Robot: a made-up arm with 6 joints.
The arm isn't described. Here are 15 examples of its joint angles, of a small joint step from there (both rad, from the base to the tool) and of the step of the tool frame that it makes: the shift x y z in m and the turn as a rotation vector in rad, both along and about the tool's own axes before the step.
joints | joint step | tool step
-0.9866 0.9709 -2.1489 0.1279 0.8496 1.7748 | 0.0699 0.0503 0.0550 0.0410 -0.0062 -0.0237 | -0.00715 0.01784 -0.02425 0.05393 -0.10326 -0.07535
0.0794 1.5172 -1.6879 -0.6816 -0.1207 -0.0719 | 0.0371 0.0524 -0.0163 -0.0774 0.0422 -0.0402 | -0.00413 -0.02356 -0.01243 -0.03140 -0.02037 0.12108
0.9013 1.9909 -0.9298 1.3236 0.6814 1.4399 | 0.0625 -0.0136 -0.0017 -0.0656 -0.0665 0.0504 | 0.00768 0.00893 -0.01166 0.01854 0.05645 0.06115
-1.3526 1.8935 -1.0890 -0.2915 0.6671 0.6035 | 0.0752 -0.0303 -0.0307 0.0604 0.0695 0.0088 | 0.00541 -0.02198 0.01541 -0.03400 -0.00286 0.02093
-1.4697 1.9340 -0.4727 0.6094 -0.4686 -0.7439 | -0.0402 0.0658 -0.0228 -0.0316 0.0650 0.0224 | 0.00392 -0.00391 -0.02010 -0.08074 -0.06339 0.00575
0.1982 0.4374 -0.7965 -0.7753 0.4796 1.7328 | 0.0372 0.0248 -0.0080 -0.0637 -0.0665 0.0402 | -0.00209 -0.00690 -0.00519 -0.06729 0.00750 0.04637
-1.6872 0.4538 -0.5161 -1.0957 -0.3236 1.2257 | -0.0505 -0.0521 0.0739 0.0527 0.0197 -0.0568 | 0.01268 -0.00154 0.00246 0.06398 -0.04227 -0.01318
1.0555 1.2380 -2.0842 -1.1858 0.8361 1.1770 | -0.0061 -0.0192 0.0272 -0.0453 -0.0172 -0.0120 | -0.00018 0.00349 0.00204 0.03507 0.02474 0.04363
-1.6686 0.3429 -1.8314 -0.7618 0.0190 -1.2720 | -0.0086 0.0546 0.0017 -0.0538 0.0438 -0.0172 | -0.02477 -0.01694 -0.00595 -0.04125 0.04096 0.10764
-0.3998 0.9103 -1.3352 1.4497 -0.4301 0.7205 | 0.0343 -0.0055 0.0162 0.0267 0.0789 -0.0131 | 0.00804 0.00875 -0.00399 0.03641 -0.09656 -0.05049
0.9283 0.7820 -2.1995 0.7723 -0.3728 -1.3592 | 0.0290 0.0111 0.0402 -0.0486 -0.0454 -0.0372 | 0.00787 -0.00913 -0.00727 0.02357 -0.03033 0.06095
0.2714 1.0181 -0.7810 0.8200 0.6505 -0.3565 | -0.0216 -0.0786 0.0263 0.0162 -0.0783 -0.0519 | 0.00632 -0.00192 0.01828 0.09120 0.10472 0.03042
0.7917 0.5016 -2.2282 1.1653 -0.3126 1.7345 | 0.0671 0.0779 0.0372 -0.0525 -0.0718 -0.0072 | -0.04881 0.01678 0.00419 0.01213 0.10933 0.04159
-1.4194 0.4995 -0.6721 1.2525 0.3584 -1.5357 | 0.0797 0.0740 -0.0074 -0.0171 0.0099 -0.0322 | -0.00380 -0.00173 -0.02144 -0.09606 0.00890 0.05702
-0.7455 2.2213 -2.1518 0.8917 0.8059 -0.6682 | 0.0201 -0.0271 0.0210 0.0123 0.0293 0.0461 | -0.00509 -0.01187 0.00270 -0.05825 0.00374 -0.02259
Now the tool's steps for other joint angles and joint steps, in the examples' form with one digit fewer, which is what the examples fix.
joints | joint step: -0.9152 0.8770 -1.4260 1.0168 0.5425 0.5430 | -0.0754 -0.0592 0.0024 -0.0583 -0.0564 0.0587
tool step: 0.0044 -0.0136 0.0187 0.0385 0.1363 0.0430
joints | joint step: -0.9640 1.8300 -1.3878 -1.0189 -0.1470 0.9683 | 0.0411 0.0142 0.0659 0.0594 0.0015 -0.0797
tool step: 0.0065 -0.0206 -0.0089 -0.0537 -0.0520 0.0405
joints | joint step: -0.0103 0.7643 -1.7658 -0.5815 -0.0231 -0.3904 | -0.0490 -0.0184 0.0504 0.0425 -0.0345 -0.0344
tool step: -0.0026 -0.0035 0.0028 0.0105 -0.0090 0.0328
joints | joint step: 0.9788 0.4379 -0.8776 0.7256 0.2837 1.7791 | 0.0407 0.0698 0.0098 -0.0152 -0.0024 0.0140
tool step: -0.0141 0.0098 -0.0173 0.0701 0.0069 -0.0528
